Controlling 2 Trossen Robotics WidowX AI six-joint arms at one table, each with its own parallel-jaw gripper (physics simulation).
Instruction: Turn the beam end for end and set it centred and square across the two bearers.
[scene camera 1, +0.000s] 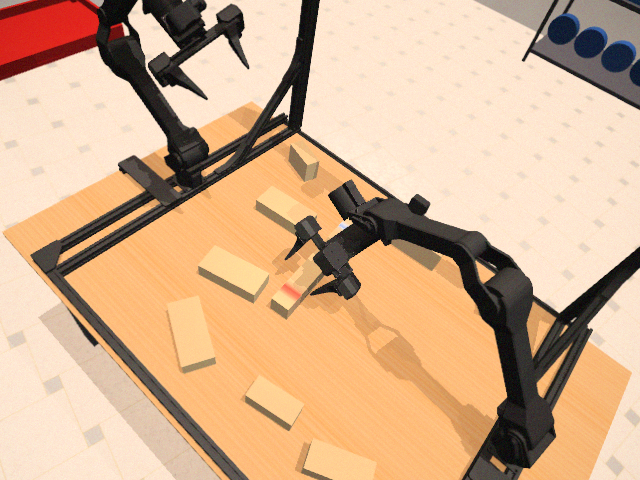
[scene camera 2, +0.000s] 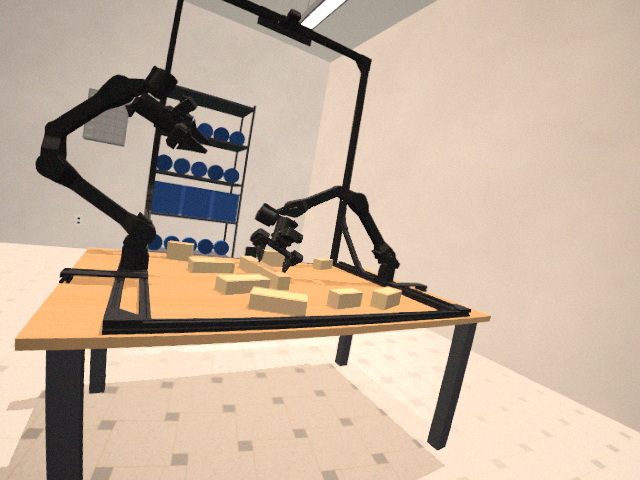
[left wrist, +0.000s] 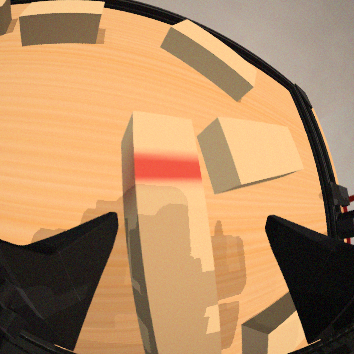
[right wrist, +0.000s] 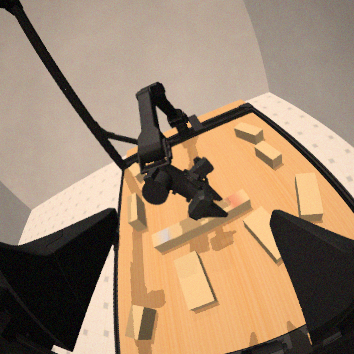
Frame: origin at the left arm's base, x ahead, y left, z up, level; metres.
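Where they show: left gripper, fingertip midpoint: (scene camera 1: 298, 277) (scene camera 2: 271, 268) (left wrist: 194, 222) (right wrist: 224, 206); right gripper, fingertip midpoint: (scene camera 1: 228, 83) (scene camera 2: 207, 147) (right wrist: 196, 217); left arm's base, origin of the base link: (scene camera 1: 508, 448) (scene camera 2: 385, 280) (right wrist: 184, 132); right arm's base, origin of the base link: (scene camera 1: 188, 179) (scene camera 2: 133, 269) (left wrist: 338, 226).
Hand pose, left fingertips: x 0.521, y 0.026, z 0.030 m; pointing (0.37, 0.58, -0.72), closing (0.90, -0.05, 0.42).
Each offset is from my left fingertips to the centre of the thing.
The beam {dx +0.000, dy -0.077, dz -0.028 m} (scene camera 1: 290, 290) (scene camera 2: 261, 268) (left wrist: 170, 240) (right wrist: 240, 200) is long and pale, with a red band near one end and a blue band near the other. It appears to lie flat on the table. My left gripper (scene camera 1: 299, 276) (scene camera 2: 272, 264) (left wrist: 194, 222) (right wrist: 224, 206) is open and empty above the beam; in the left wrist view the beam runs between its fingers, closer to the left-hand one. My right gripper (scene camera 1: 227, 83) (scene camera 2: 206, 145) is open, empty and high above the table's far left side. Several plain blocks lie about; I cannot tell which two are the bearers.
One block {dx +0.113, dy +0.080, dz -0.031 m} (scene camera 1: 232, 271) (left wrist: 257, 155) lies close to the beam's red end. Another block {dx +0.159, dy -0.133, dz -0.031 m} (scene camera 1: 279, 204) (right wrist: 195, 281) lies near the blue end. Other blocks {dx +0.068, dy +0.233, dz -0.031 m} (scene camera 1: 190, 333) {dx -0.145, dy +0.216, dz -0.028 m} (scene camera 1: 273, 400) {dx +0.245, dy -0.288, dz -0.018 m} (scene camera 1: 303, 162) are spread around. A black frame rail (scene camera 2: 289, 322) borders the table.
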